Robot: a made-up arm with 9 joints. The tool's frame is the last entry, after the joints.
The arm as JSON. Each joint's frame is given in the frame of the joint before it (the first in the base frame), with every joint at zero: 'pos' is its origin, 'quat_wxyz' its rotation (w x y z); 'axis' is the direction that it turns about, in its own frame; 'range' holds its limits. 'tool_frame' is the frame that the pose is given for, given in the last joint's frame.
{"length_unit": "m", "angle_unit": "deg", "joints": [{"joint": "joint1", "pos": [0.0, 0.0, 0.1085], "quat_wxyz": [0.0, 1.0, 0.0, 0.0], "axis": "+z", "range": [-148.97, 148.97]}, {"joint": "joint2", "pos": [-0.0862, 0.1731, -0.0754], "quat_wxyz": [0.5, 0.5, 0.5, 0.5], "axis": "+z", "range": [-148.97, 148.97]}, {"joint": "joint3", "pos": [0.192, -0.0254, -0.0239], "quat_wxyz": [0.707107, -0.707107, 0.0, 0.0], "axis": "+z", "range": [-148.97, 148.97]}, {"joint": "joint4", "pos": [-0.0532, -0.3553, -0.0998], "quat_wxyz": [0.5, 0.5, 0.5, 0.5], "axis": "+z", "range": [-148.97, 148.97]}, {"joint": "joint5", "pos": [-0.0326, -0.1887, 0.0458], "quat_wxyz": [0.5, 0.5, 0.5, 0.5], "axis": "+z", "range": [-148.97, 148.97]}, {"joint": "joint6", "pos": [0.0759, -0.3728, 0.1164], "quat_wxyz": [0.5, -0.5, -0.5, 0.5], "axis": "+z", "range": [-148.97, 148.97]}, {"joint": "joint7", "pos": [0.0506, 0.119, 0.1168], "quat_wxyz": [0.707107, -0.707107, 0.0, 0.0], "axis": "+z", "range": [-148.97, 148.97]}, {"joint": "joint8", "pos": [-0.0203, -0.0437, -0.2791], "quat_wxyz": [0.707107, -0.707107, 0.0, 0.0], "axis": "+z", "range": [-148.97, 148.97]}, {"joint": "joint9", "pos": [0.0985, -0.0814, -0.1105], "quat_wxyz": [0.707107, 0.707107, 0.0, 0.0], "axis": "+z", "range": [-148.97, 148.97]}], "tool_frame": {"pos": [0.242, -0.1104, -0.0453], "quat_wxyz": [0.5, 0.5, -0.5, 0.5]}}
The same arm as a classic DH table. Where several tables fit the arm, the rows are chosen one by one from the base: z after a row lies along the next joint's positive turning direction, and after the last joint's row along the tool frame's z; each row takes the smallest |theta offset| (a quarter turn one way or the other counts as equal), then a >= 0, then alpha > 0; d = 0 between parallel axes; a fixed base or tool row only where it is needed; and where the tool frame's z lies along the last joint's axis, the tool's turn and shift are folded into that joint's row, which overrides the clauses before.
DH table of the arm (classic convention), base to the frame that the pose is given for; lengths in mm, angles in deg. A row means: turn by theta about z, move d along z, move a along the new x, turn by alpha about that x. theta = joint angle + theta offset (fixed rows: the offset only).
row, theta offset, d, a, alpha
base (fixed), 0, 0, 0, 180
joint1, 90, -183.9, 173.1, 90
joint2, 0, -110.1, 192, -90
joint3, -90, -125.2, 355.3, -90
joint4, 90, -7.4, 188.7, -90
joint5, 90, 83.8, 372.8, 90
joint6, 0, 40.9, -50.6, 90
joint7, 0, -160.1, 20.3, 90
joint8, 0, -154.2, -98.5, -90
joint9, 0, 36.1, -242, -90
tool (fixed), -90, 110.4, 0, 0
Joint limits (deg, base to tool): -148.97..148.97 -148.97..148.97 -148.97..148.97 -148.97..148.97 -148.97..148.97 -148.97..148.97 -148.97..148.97 -148.97..148.97 -148.97..148.97

